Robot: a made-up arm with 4 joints. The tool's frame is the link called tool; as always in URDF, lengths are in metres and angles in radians. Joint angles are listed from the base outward. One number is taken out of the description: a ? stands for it. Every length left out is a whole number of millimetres.
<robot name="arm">
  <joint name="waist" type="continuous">
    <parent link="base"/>
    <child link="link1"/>
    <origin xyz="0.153 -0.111 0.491" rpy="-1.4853 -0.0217 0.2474"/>
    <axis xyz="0 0 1"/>
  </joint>
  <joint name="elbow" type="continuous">
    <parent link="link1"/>
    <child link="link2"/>
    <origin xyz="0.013 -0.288 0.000" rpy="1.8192 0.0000 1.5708"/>
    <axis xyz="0 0 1"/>
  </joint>
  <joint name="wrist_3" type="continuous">
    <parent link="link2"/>
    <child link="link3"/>
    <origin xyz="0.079 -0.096 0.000" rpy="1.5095 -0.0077 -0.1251"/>
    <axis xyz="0 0 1"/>
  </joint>
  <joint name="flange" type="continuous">
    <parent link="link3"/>
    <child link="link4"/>
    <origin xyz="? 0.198 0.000" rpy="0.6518 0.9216 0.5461"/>
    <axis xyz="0 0 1"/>
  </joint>
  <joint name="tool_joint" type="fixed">
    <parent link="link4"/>
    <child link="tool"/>
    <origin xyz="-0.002 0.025 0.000" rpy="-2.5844 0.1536 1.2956"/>
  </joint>
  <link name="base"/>
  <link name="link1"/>
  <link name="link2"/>
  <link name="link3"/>
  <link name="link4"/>
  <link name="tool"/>
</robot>
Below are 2 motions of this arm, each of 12 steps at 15 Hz.
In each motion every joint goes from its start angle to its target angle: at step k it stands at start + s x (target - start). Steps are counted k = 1, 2, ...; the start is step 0. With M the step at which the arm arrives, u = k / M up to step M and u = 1 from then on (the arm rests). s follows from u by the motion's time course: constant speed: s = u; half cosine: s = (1 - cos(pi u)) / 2; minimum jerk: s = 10 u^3 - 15 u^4 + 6 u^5.
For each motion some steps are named. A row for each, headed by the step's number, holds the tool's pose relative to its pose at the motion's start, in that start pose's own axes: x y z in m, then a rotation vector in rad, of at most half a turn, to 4 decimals.
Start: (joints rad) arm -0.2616 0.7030 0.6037 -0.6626
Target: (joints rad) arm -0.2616 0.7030 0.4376 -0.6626
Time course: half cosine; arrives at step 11
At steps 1, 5, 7, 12:
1: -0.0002 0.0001 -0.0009 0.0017 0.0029 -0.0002
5: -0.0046 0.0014 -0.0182 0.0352 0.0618 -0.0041
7: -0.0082 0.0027 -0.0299 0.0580 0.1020 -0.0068
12: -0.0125 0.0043 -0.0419 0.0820 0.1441 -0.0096

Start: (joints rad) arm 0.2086 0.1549 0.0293 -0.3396
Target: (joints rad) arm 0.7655 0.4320 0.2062 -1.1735
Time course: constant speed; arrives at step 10
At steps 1, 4, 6, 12:
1: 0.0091 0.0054 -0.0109 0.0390 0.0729 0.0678
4: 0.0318 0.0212 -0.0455 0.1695 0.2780 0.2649
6: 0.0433 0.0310 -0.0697 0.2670 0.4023 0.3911
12: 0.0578 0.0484 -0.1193 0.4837 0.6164 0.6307

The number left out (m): 0.138
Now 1 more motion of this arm.
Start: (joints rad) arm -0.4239 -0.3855 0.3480 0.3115
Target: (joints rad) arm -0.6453 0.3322 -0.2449 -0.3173
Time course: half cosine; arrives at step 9
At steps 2, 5, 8, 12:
2: -0.0184 0.0062 -0.0139 0.0707 0.1011 0.0141
5: -0.0926 0.0679 -0.0500 0.4428 0.4513 0.1577
8: -0.1472 0.1492 -0.0428 0.8139 0.6473 0.3855
12: -0.1511 0.1562 -0.0405 0.8443 0.6587 0.4078

